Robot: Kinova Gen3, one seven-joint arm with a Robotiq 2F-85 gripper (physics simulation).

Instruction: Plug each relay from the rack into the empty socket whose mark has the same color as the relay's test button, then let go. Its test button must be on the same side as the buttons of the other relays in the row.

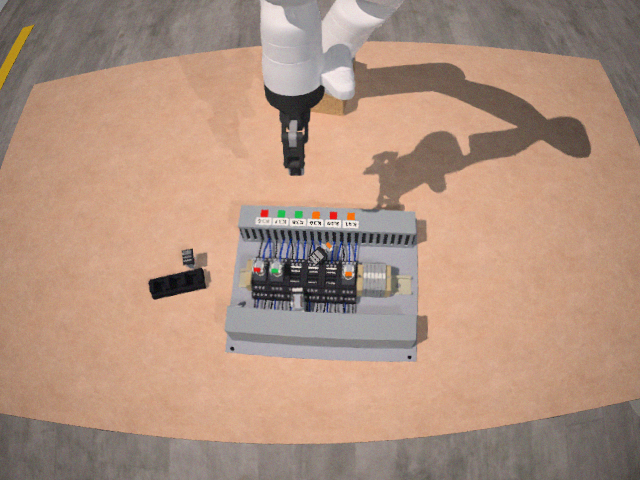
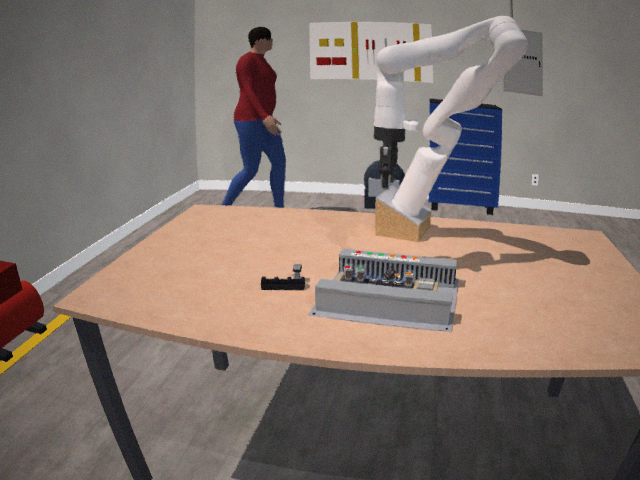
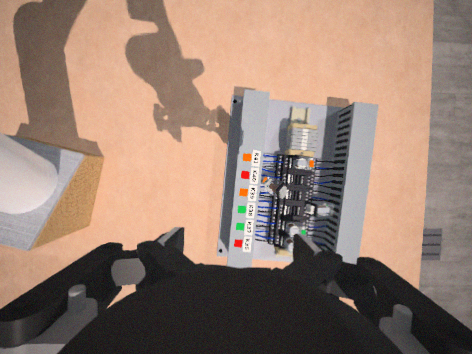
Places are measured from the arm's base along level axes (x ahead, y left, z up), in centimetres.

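Where they show: gripper, fingertip midpoint: [image 1: 298, 147] [image 2: 387, 185] [image 3: 238, 242]; arm's base, origin of the base link: [image 2: 405, 207] [image 3: 25, 184].
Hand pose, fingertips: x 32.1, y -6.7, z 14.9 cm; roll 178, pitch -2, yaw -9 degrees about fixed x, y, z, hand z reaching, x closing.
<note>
Each offset is from my fingertips to the top centre of the thing. "*": to the spot under its first point.
My gripper [image 1: 295, 172] [image 2: 386, 184] [image 3: 238, 242] is open and empty, high above the table behind the panel. A relay with an orange button @(dx +7.3, dy +1.5, dz -17.7 cm) [image 1: 316, 255] [image 3: 278, 189] leans tilted over the wires behind the K39 and K40 sockets. Another relay @(dx +15.3, dy -3.4, dz -18.8 cm) [image 1: 297, 299] [image 3: 321, 209] lies on its side at the front of the K38 socket [image 1: 296, 272]; its button is unclear. A third relay @(dx +4.4, dy -21.7, dz -19.3 cm) [image 1: 187, 256] [image 2: 297, 270] is on the table behind the black rack @(dx +8.1, dy -24.8, dz -21.4 cm) [image 1: 177, 283] [image 2: 282, 283], button hidden. Sockets K39 @(* dx +11.1, dy -0.3, dz -20.5 cm) [image 1: 313, 276] and K40 @(* dx +11.4, dy +2.5, dz -21.0 cm) [image 1: 330, 276] are empty.
Seated relays with red @(dx +9.4, dy -8.9, dz -16.8 cm) [image 1: 258, 268], green @(dx +10.0, dy -6.1, dz -16.8 cm) [image 1: 276, 270] and orange @(dx +12.3, dy +5.3, dz -16.8 cm) [image 1: 348, 271] buttons have their buttons toward the front. Grey ducts @(* dx +5.2, dy +12.2, dz -17.4 cm) [image 1: 382, 225] @(dx +20.6, dy -0.4, dz -17.4 cm) [image 1: 320, 325] flank the row on the panel @(* dx +23.6, dy -1.0, dz -23.4 cm) [image 1: 320, 352]. Marks read orange K39, red K40 and green K38. The arm's wooden base [image 2: 398, 224] stands behind.
</note>
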